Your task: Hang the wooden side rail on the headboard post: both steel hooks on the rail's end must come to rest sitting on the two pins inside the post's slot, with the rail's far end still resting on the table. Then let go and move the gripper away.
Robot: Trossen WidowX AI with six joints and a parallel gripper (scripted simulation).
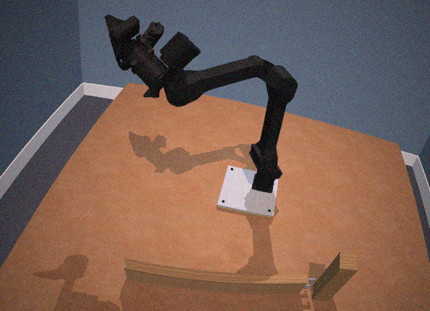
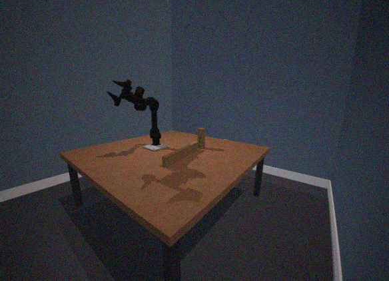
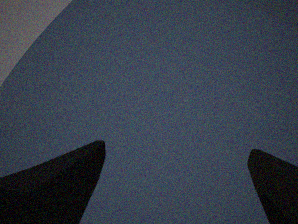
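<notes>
My gripper tip is 240 mm short of the wooden headboard post, 660 mm to the right of it and 420 mm above it.
</notes>
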